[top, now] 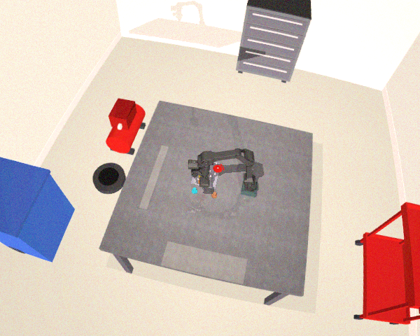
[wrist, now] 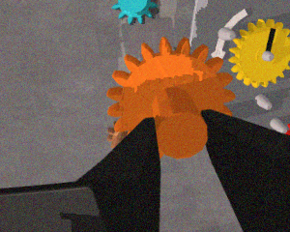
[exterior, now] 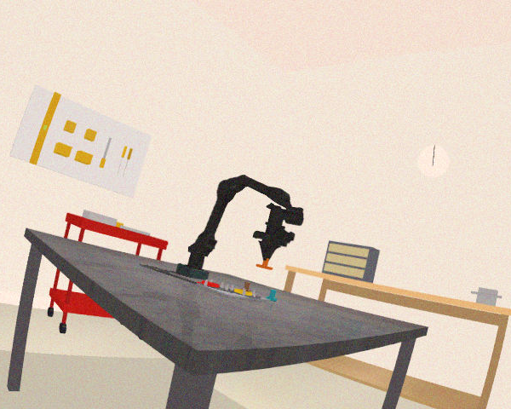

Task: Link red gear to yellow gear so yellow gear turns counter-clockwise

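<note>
My gripper tip is 14 cm to the left of the grey board and 13 cm above it. Round my gripper tip: white arrow (3 cm ahead, 7 cm to the right, 13 cm below); then cyan gear (5 cm ahead, 2 cm to the left, 13 cm below); then orange gear (1 cm below).
</note>
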